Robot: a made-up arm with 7 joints.
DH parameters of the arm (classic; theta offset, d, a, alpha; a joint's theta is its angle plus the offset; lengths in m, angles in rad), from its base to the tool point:
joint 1: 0 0.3 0 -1.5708
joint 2: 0 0 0 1.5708
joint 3: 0 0.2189 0.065 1.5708
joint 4: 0 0 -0.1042 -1.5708
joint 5: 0 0.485 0 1.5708
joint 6: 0 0 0.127 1.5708
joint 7: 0 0 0 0
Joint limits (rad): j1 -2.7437..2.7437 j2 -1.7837..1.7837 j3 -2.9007..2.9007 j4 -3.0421..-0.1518 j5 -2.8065..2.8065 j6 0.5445..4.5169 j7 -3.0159..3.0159
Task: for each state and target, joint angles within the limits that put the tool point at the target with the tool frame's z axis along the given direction. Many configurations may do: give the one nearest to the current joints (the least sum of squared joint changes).
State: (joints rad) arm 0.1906 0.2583 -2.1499 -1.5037 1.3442 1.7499 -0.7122
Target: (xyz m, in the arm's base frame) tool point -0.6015 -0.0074 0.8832 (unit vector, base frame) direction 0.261 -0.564 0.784
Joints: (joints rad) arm -0.4139 -0.4884 -2.1421 -0.5819 1.9236 1.9330 -0.7122
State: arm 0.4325 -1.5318 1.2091 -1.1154 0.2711 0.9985 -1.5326
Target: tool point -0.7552 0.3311 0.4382 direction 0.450 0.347 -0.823
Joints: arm 0.0205 -1.3120 1.6610 -0.6103 0.7452 1.2590 -1.5326
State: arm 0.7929 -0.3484 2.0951 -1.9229 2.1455 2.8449 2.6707
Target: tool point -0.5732 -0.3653 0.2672 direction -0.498 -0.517 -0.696
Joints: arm 1.4072 -0.7871 2.3627 -1.6290 1.5190 2.7838 2.6707
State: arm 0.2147 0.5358 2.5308 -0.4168 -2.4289 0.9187 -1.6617
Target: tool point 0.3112 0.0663 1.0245 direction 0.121 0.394 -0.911
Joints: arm -0.1196 0.3776 2.8980 -0.1542 -1.8944 0.5445 -1.6617
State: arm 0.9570 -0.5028 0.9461 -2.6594 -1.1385 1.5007 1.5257
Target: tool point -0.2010 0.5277 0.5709 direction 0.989 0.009 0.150
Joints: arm 1.0147 -0.7801 0.8176 -2.1788 -1.1821 1.4932 1.5257
